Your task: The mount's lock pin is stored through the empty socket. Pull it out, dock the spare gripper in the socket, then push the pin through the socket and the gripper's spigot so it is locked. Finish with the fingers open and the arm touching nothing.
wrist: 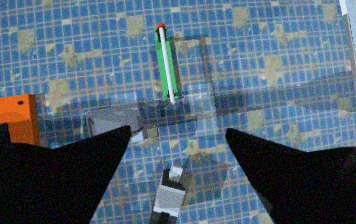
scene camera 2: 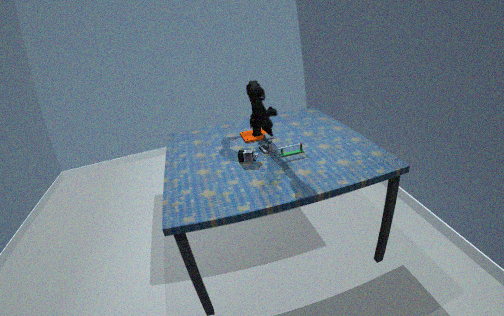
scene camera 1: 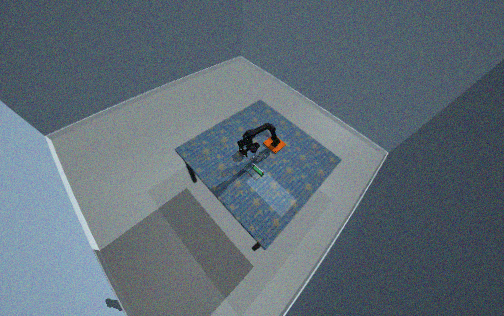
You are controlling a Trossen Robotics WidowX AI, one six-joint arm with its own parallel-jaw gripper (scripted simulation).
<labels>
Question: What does the gripper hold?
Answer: Nothing.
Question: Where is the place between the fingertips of the gripper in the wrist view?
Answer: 180, 131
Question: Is the gripper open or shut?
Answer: Open.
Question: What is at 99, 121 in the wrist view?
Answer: A gripper socket.
</labels>
